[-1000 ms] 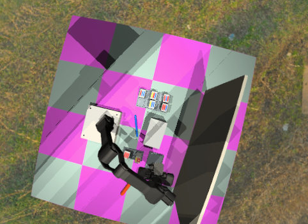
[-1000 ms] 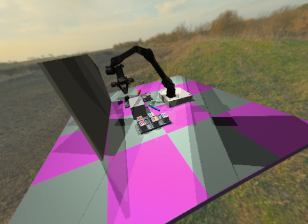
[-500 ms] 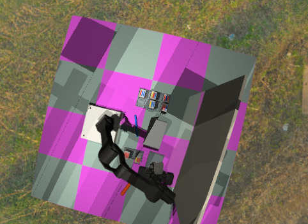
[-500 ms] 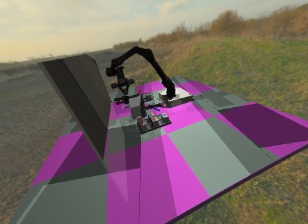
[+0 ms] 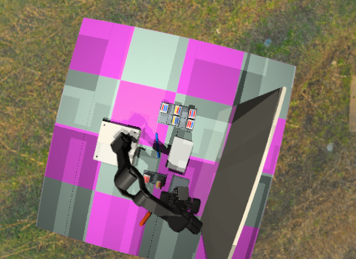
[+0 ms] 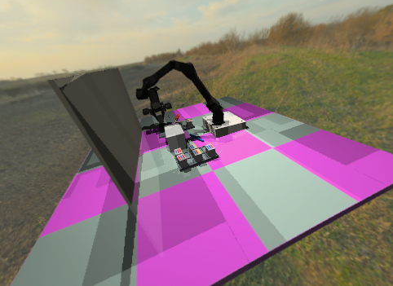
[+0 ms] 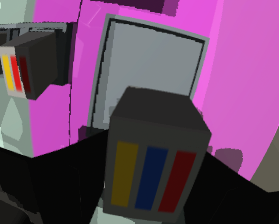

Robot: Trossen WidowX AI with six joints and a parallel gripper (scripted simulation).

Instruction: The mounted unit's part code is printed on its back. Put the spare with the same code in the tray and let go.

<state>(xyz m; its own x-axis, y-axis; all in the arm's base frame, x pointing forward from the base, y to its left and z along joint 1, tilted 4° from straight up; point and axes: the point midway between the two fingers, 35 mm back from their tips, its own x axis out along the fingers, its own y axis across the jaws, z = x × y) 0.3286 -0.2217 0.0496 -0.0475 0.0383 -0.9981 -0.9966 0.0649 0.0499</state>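
Right now my gripper tip is 10 mm past the dark tray, 10 mm to the right of it and 90 mm above it. The rest, counted from my gripper tip: blue pen: 160 mm behind, 220 mm to the left, 90 mm below; mounted unit: 30 mm behind, 210 mm to the left, 40 mm below; grey spare block: 20 mm above.
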